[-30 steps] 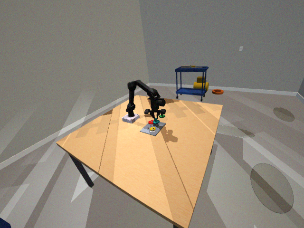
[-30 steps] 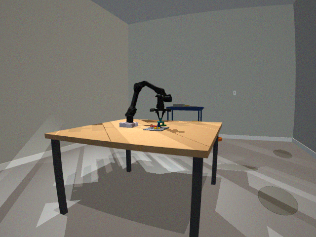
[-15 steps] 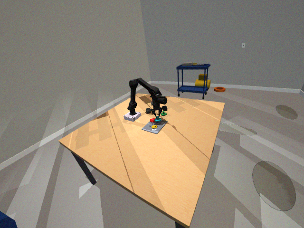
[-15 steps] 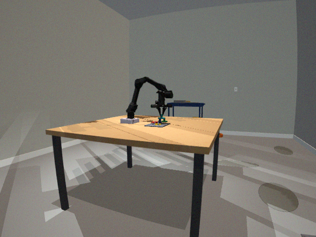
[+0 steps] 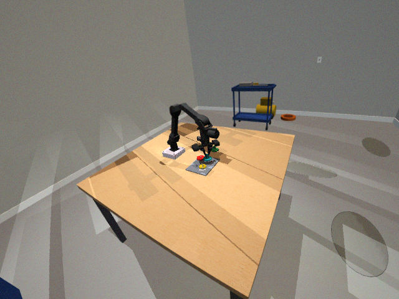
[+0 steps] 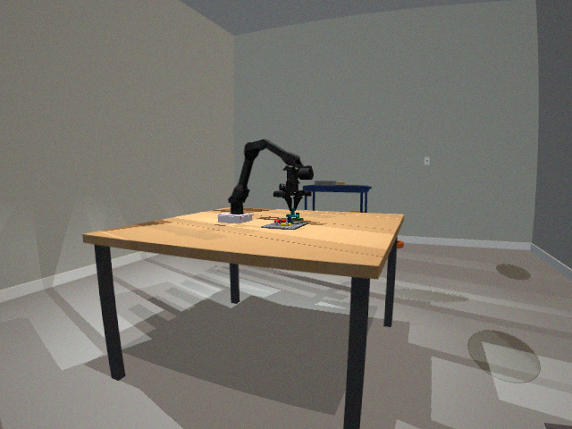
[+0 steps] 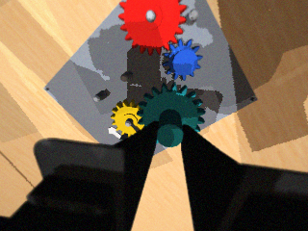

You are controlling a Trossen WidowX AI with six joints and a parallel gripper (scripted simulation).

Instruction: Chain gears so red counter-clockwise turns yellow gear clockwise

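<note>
The blue gear lies 40 mm behind my gripper tip, 30 mm to the left of it and 50 mm below it. Round my gripper tip: yellow gear: 60 mm to the right, 60 mm below; then red gear: 90 mm behind, 20 mm to the left, 60 mm below; then teal gear: 10 mm below.
</note>
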